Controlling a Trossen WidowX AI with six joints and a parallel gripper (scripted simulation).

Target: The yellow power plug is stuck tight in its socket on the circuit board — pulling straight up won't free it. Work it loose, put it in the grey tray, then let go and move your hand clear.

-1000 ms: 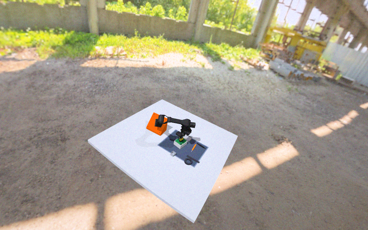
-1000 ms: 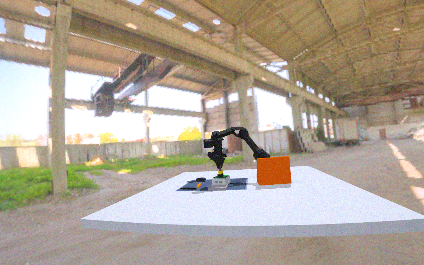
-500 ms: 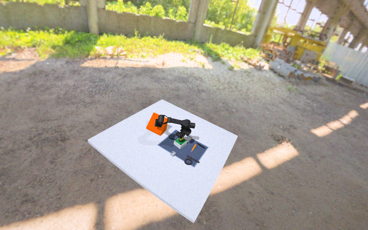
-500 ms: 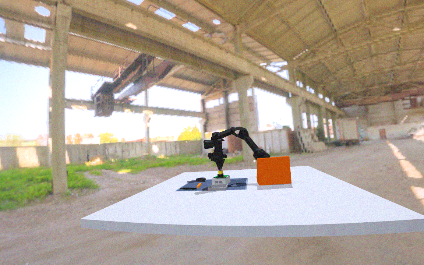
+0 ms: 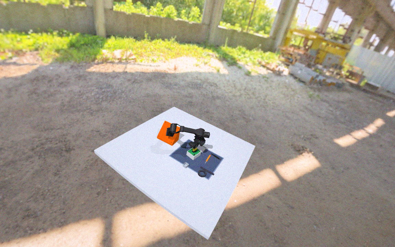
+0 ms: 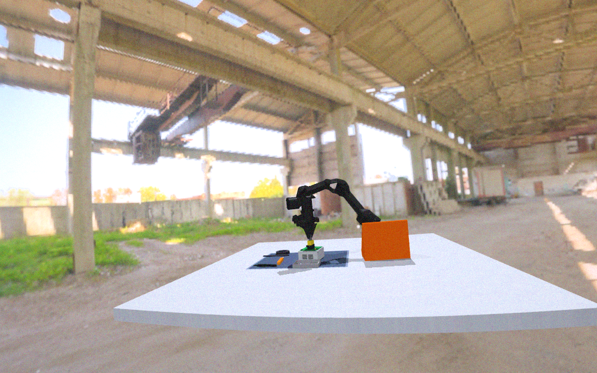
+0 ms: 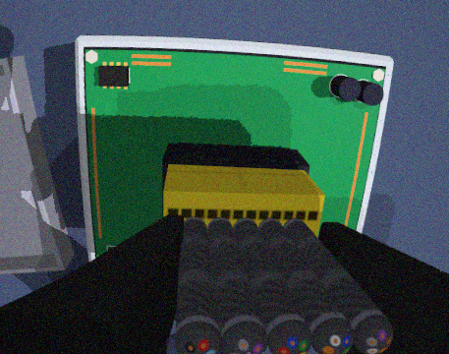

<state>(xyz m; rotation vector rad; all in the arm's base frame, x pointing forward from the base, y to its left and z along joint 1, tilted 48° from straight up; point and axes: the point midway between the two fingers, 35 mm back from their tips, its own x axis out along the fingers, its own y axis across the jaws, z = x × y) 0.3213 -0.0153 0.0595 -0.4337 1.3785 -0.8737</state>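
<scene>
The yellow power plug is 10 mm below my gripper tip. The rest, counted from my gripper tip: dark mat (100 mm below, 50 mm ahead); black rod (210 mm ahead, 120 mm to the right, 100 mm below).
</scene>
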